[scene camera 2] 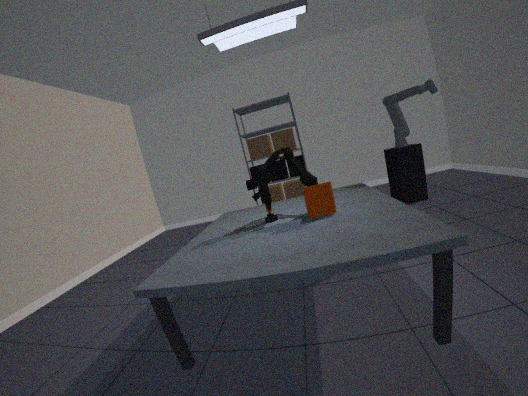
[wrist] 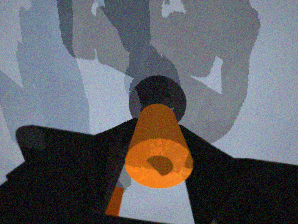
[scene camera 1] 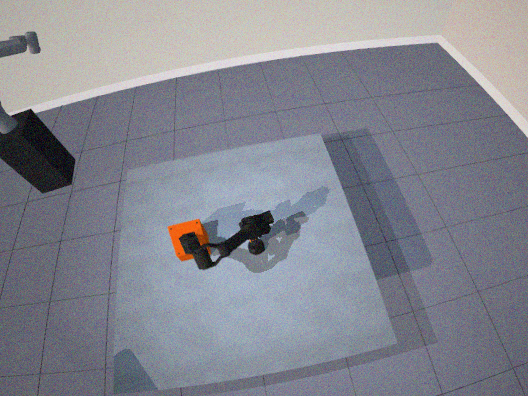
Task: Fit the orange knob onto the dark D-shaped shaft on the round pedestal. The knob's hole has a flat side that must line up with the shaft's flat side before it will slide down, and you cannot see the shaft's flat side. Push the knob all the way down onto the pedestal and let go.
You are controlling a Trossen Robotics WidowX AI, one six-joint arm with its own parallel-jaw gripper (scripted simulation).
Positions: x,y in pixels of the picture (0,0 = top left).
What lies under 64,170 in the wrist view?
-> My gripper.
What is my gripper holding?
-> An orange knob.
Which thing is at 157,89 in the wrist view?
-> A round dark pedestal.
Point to an orange knob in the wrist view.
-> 158,156
